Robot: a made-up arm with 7 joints.
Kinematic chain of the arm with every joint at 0, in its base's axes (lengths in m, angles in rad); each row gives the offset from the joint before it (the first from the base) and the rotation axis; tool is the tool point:
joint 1: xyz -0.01 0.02 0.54 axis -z
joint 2: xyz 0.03 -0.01 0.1 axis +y
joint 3: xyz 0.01 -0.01 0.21 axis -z
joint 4: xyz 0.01 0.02 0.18 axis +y
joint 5: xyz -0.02 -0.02 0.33 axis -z
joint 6: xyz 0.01 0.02 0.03 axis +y
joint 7: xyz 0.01 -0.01 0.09 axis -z
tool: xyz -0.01 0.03 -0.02
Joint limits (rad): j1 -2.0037..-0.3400 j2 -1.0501..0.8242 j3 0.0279..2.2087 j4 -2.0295..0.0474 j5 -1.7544..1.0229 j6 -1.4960..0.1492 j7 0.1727..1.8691
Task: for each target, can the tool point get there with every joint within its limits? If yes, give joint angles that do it. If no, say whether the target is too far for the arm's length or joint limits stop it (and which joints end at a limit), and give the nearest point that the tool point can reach.
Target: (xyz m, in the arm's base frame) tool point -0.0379 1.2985 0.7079
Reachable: no: too far | nearest point -0.0254 0.7254 0.8723 | short by 0.596 m
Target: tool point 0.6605 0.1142 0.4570
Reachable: no: joint limits stop it (at a limit: joint 1, joint 2, joint 3, joint 6, joint 7) | nearest point 0.3429 0.3795 0.6511 | short by 0.457 m
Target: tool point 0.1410 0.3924 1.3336
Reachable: yes | joints -0.6738 0.4587 1.3378 -0.4868 0.5154 -0.8580 1.7322
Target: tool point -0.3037 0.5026 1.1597
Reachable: yes | joints -1.6830 0.6412 1.8610 -0.5356 -0.9478 -1.0790 0.6845
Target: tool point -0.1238 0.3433 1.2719
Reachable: yes | joints -0.6862 0.1999 1.3069 -0.9230 0.2517 -0.5062 0.6252
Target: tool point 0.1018 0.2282 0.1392
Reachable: no: joint limits stop it (at a limit: joint 2, joint 3, joint 4, joint 5, joint 6) | nearest point 0.1716 0.3581 0.5556 | short by 0.442 m
